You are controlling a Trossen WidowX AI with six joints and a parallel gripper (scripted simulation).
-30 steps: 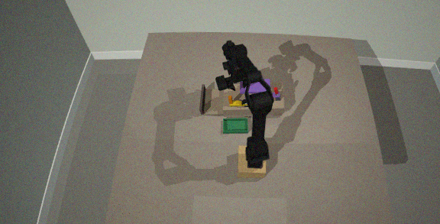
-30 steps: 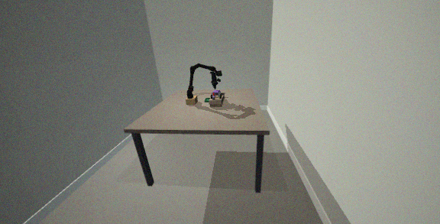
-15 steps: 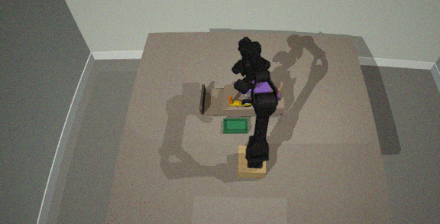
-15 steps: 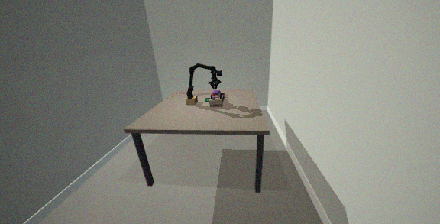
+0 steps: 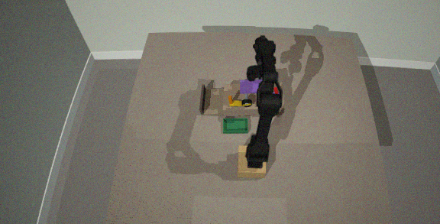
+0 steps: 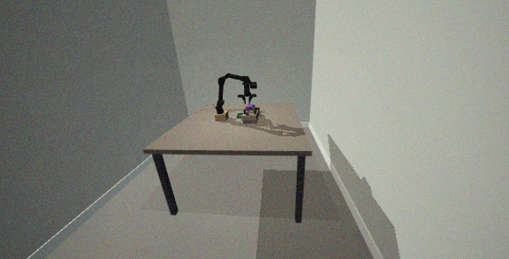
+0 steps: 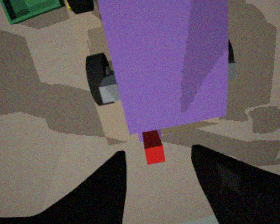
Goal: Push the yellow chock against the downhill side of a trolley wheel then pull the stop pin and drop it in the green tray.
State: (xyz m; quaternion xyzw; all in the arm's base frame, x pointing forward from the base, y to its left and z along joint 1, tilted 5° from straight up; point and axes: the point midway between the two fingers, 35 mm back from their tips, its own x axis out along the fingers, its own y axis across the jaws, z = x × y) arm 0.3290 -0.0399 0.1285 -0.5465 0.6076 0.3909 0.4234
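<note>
The red-headed stop pin lies 40 mm to the right of my gripper tip and 60 mm below it. The rest, counted from my gripper tip: yellow chock: 30 mm behind, 160 mm to the left, 110 mm below; green tray: 120 mm behind, 150 mm to the left, 190 mm below; purple-topped trolley: 20 mm ahead, 60 mm to the left, 80 mm below.
</note>
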